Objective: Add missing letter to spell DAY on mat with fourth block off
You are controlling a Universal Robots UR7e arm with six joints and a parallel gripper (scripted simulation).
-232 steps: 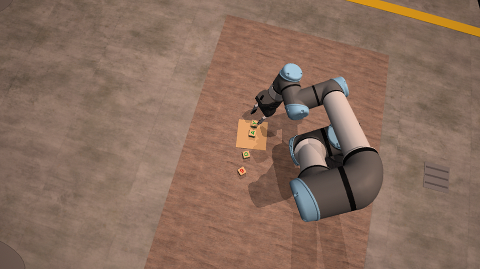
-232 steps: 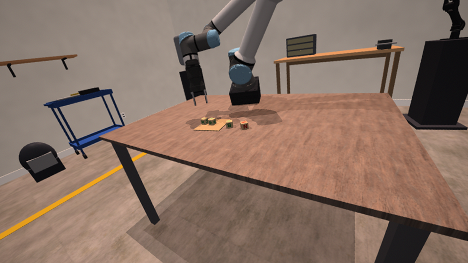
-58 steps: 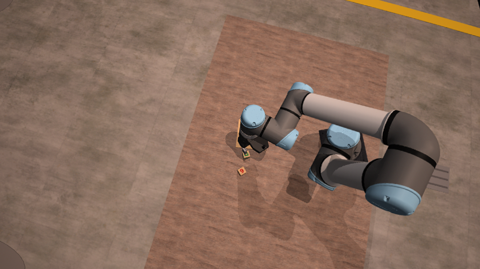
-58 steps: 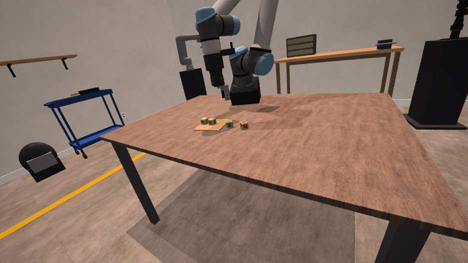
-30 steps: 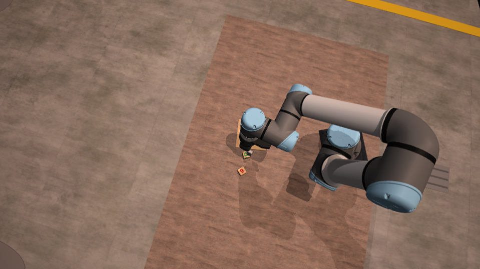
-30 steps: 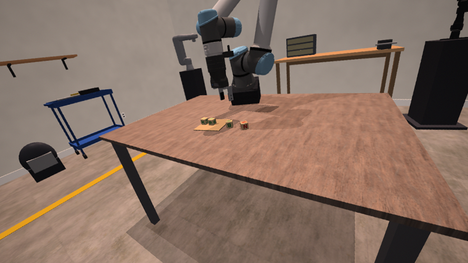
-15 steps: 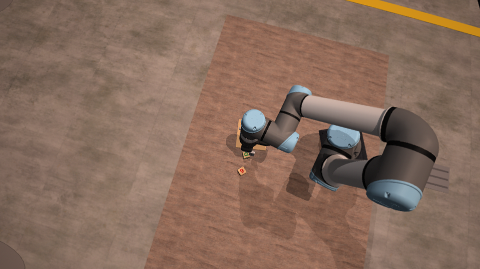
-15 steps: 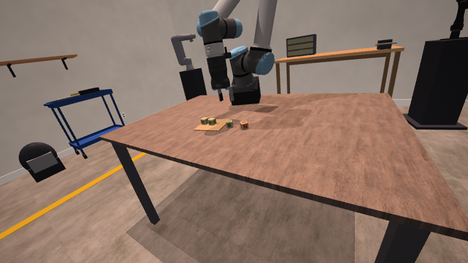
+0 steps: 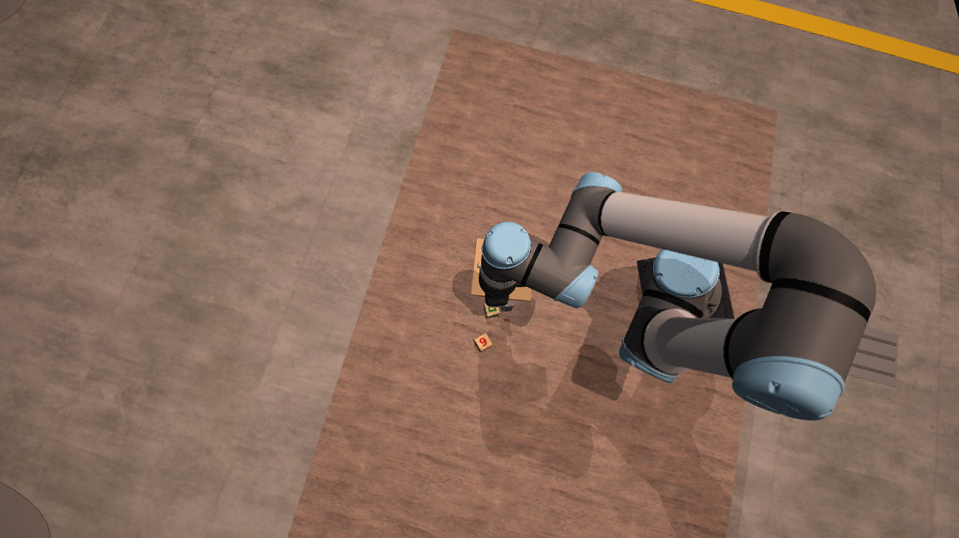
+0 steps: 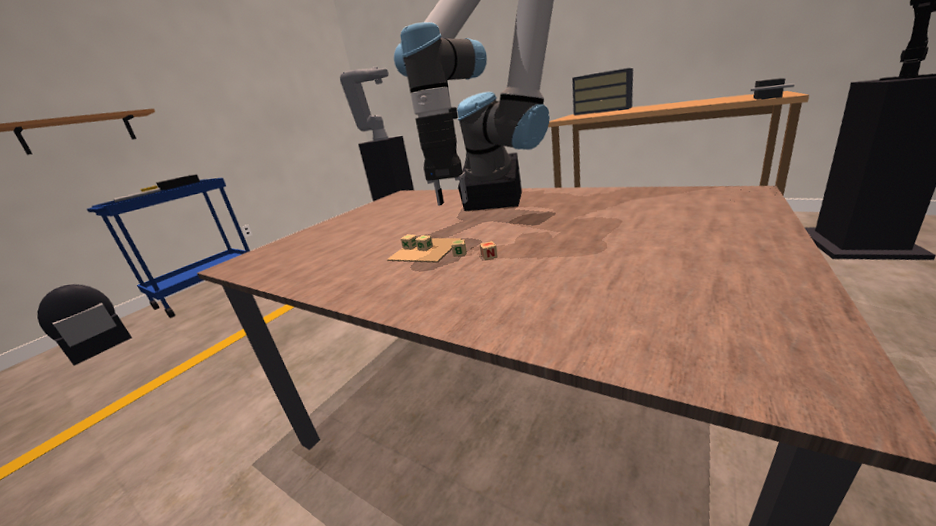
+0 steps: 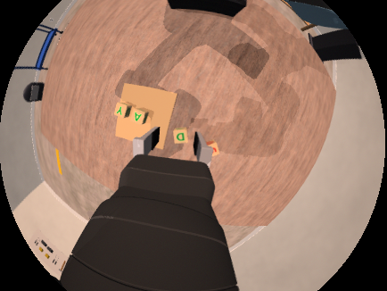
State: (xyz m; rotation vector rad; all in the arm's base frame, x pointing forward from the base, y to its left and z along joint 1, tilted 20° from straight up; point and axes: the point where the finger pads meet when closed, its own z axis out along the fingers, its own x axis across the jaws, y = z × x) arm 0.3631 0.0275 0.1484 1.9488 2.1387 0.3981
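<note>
Right now my hand is 20 mm short of the D block, 10 mm to the right of it and 120 mm above it. Round my hand: mat 100 mm to the right, 130 mm below.
</note>
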